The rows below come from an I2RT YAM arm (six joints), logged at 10 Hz.
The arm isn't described. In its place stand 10 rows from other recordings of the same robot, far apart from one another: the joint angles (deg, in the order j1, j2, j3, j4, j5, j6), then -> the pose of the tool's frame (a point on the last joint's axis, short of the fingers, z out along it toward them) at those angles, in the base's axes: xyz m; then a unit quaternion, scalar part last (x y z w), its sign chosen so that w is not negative.
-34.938 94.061 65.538 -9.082 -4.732 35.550 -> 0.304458 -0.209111 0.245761 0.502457 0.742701 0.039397 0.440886
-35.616 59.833 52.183 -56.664 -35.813 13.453 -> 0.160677 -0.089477 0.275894 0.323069 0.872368 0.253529 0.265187
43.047 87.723 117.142 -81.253 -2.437 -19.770 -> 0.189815 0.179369 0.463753 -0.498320 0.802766 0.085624 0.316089
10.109 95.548 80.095 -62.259 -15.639 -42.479 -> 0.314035 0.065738 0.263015 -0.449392 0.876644 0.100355 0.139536
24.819 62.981 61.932 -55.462 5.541 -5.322 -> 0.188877 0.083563 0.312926 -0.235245 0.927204 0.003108 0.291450
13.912 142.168 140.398 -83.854 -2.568 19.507 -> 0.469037 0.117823 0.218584 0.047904 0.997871 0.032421 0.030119
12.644 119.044 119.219 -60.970 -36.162 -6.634 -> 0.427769 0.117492 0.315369 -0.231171 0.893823 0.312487 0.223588
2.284 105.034 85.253 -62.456 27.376 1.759 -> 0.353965 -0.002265 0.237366 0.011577 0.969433 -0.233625 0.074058
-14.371 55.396 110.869 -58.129 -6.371 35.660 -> 0.067597 -0.013241 0.561582 0.270614 0.670667 0.166855 0.670174
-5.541 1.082 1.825 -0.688 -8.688 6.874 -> 0.109445 -0.005214 0.181763 0.022932 0.706399 0.061736 0.704743
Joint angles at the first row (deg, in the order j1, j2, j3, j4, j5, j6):
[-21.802, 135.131, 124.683, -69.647, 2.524, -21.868]
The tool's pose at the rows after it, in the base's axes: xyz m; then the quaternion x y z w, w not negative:
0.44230 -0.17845 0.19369 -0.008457 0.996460 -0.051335 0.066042
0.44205 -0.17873 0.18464 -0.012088 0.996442 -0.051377 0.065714
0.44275 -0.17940 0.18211 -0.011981 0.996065 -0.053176 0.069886
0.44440 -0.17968 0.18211 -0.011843 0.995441 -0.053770 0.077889
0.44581 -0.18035 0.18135 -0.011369 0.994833 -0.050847 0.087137
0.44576 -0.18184 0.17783 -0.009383 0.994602 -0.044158 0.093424
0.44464 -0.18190 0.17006 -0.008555 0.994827 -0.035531 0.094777
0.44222 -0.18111 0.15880 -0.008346 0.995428 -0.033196 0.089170
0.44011 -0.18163 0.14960 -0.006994 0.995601 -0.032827 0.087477
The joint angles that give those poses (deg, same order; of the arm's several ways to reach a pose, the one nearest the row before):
[-21.780, 135.129, 121.840, -67.461, 2.568, -22.961]
[-21.824, 135.130, 119.787, -65.429, 2.546, -23.420]
[-21.868, 135.130, 119.174, -64.292, 2.546, -23.463]
[-21.847, 135.130, 119.108, -63.352, 2.262, -23.420]
[-21.911, 135.130, 118.868, -62.259, 1.541, -23.376]
[-22.153, 135.131, 118.039, -61.057, 0.535, -23.289]
[-22.282, 135.131, 116.290, -59.549, -0.448, -23.222]
[-22.305, 135.130, 113.774, -57.734, -0.448, -23.223]
[-22.457, 135.130, 111.678, -55.834, -0.426, -23.222]

